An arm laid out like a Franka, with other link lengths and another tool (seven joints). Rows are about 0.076 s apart.
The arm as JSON. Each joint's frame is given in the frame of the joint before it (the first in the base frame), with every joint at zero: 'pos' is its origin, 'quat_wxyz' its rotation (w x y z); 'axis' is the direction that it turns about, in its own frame. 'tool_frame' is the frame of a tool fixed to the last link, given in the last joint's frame.
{
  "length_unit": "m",
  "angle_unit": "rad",
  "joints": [
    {
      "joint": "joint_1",
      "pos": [
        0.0,
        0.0,
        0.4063
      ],
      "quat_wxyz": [
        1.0,
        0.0,
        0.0,
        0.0
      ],
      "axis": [
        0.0,
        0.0,
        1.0
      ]
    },
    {
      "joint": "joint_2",
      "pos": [
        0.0,
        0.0,
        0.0
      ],
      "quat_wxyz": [
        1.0,
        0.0,
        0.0,
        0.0
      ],
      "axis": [
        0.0,
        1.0,
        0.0
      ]
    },
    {
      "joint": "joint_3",
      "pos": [
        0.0,
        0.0,
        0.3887
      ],
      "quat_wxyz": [
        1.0,
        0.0,
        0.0,
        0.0
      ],
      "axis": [
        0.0,
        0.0,
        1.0
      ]
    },
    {
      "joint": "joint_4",
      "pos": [
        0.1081,
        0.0,
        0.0
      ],
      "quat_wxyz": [
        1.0,
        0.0,
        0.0,
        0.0
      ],
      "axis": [
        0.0,
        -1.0,
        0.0
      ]
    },
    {
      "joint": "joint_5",
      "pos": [
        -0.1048,
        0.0,
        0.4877
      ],
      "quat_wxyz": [
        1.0,
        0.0,
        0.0,
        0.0
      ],
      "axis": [
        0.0,
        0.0,
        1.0
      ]
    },
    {
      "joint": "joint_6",
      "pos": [
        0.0,
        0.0,
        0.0
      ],
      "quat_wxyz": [
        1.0,
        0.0,
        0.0,
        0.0
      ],
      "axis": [
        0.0,
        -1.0,
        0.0
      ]
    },
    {
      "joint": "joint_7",
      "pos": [
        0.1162,
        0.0,
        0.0
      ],
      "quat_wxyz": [
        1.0,
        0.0,
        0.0,
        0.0
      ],
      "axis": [
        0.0,
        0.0,
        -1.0
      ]
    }
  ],
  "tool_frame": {
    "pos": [
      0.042,
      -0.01,
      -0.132
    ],
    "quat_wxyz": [
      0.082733,
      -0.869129,
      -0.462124,
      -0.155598
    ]
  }
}
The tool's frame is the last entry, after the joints.
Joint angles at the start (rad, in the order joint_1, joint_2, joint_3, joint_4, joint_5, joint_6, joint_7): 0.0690, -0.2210, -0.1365, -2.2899, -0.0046, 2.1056, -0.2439
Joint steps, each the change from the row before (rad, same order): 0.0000, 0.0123, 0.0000, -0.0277, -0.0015, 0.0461, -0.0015; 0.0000, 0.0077, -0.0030, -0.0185, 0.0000, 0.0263, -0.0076; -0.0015, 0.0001, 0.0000, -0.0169, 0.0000, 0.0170, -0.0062; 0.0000, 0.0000, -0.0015, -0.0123, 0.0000, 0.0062, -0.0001; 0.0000, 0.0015, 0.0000, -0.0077, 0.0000, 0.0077, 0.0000; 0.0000, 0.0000, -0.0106, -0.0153, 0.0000, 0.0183, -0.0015; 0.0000, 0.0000, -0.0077, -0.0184, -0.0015, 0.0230, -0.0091; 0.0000, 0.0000, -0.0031, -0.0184, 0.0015, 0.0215, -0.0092; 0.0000, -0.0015, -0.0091, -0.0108, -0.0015, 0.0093, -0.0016; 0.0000, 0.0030, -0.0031, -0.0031, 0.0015, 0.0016, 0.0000; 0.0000, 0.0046, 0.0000, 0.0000, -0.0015, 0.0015, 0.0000; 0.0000, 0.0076, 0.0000, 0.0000, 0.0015, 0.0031, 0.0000
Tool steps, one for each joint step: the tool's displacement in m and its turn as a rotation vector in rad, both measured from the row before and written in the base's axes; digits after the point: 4 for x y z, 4 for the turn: -0.0003, 0.0006, -0.0182, -0.0033, -0.0061, 0.0019; -0.0014, -0.0012, -0.0125, -0.0007, -0.0002, 0.0046; -0.0030, -0.0003, -0.0079, -0.0002, -0.0001, 0.0048; -0.0031, -0.0006, -0.0067, 0.0007, 0.0061, -0.0012; -0.0013, 0.0002, -0.0045, -0.0001, 0.0015, 0.0000; -0.0031, -0.0065, -0.0067, 0.0019, -0.0029, -0.0089; -0.0035, -0.0041, -0.0078, -0.0004, -0.0046, 0.0024; -0.0036, -0.0010, -0.0079, 0.0012, -0.0033, 0.0053; -0.0031, -0.0053, -0.0043, 0.0008, 0.0002, -0.0063; -0.0009, -0.0018, -0.0036, 0.0017, 0.0044, -0.0039; 0.0004, 0.0000, -0.0027, -0.0016, 0.0032, 0.0009; 0.0008, 0.0000, -0.0043, 0.0003, 0.0044, -0.0010
